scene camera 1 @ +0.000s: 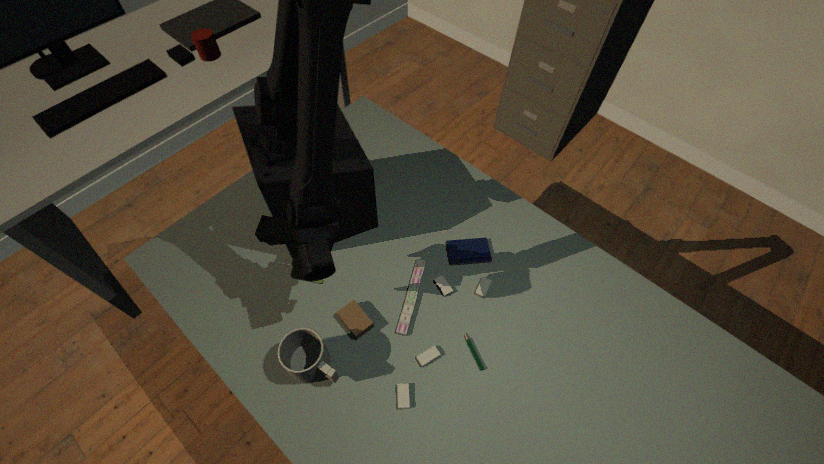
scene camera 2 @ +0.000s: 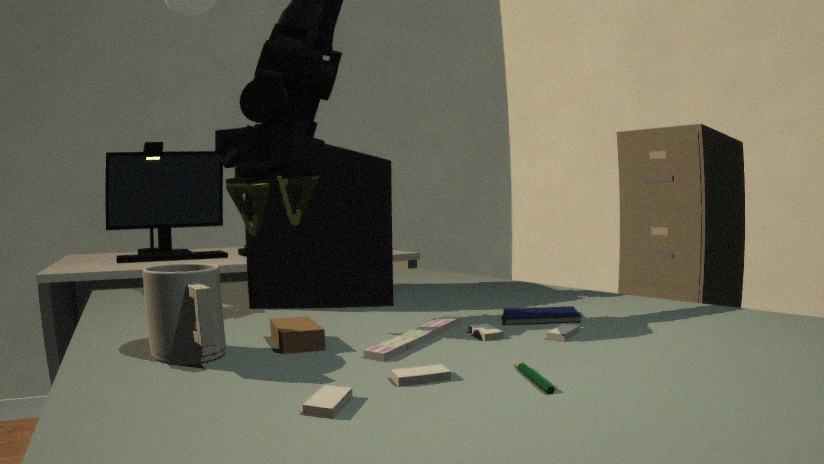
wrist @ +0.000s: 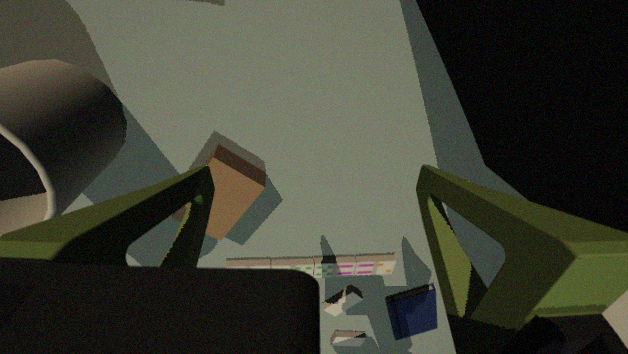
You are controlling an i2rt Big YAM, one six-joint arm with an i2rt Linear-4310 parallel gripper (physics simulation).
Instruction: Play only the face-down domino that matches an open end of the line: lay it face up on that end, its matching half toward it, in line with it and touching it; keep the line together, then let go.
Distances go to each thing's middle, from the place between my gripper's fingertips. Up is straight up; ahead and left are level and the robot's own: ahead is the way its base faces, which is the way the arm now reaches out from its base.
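My gripper: 12 cm above the brown block point(scene camera 2: 294, 334), 1 cm to the left of it, 12 cm short of it.
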